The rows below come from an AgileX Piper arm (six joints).
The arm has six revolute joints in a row. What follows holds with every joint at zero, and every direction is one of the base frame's. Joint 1 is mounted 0.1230 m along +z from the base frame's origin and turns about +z. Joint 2 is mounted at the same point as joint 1 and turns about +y. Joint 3 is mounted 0.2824 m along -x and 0.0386 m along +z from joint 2 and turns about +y. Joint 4 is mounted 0.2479 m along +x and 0.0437 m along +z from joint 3 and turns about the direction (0.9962, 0, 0.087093). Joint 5 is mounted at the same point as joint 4 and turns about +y. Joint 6 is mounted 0.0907 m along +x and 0.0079 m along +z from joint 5 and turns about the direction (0.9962, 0, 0.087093). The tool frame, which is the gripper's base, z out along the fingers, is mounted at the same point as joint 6; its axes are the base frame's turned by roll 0.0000, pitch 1.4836 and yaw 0.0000 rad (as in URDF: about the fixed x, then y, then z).
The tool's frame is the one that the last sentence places.
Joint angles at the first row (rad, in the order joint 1, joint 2, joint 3, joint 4, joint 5, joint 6):
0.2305 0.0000 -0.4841 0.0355 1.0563 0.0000
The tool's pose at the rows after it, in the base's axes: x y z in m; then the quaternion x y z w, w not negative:
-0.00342, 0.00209, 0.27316, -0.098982, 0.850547, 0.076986, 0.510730
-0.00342, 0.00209, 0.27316, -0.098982, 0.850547, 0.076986, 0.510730
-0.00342, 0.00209, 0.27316, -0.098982, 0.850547, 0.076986, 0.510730
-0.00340, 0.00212, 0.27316, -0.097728, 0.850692, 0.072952, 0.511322
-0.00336, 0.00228, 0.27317, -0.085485, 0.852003, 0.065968, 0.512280
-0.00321, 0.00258, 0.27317, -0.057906, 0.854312, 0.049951, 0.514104
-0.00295, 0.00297, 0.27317, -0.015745, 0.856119, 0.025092, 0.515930
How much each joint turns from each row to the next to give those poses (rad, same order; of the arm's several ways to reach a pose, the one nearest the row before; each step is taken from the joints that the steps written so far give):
0.0000 0.0000 0.0000 0.0000 0.0008 0.0000
0.0000 0.0000 0.0000 0.0000 0.0000 0.0000
0.0000 0.0000 0.0000 0.0000 0.0000 0.0000
-0.0093 0.0000 0.0000 0.0000 0.0000 -0.0064
-0.0289 0.0000 0.0000 0.0008 0.0000 -0.0001
-0.0646 0.0000 0.0000 0.0011 0.0000 0.0001
-0.0986 0.0000 0.0000 0.0011 0.0000 0.0000

